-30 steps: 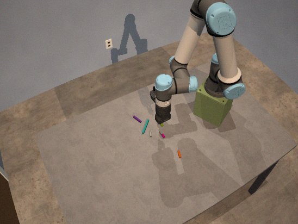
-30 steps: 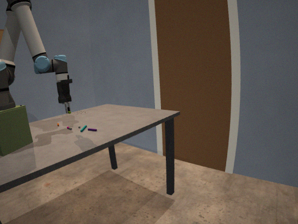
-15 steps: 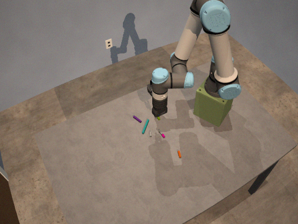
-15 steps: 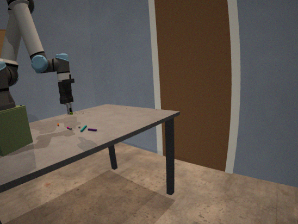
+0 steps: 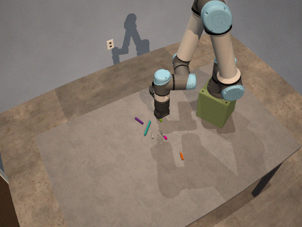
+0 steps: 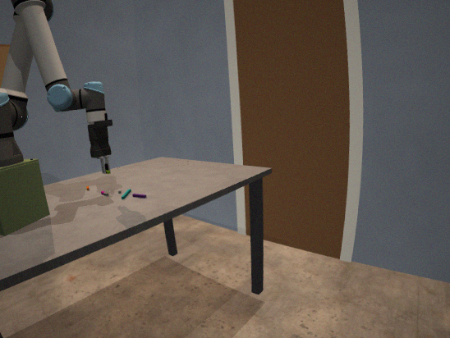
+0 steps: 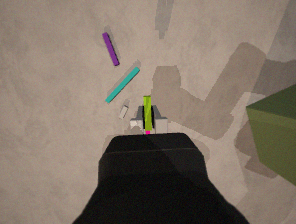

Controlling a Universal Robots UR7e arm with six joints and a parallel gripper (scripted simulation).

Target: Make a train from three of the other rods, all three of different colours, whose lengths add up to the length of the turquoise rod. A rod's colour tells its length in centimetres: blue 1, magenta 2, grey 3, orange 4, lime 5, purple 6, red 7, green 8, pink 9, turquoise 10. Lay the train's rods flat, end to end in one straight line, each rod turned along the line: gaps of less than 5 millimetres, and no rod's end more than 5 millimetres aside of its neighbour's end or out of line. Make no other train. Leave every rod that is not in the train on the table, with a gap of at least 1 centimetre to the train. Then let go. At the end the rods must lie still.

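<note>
My gripper is now 11 cm above the turquoise rod, 5 cm short of it and 4 cm to the left of it. The rest, counted from my hand: magenta rod (11 cm below, 7 cm to the left, 1 cm ahead); then purple rod (12 cm to the right, 11 cm below, 6 cm ahead); then lime rod (1 cm below).
</note>
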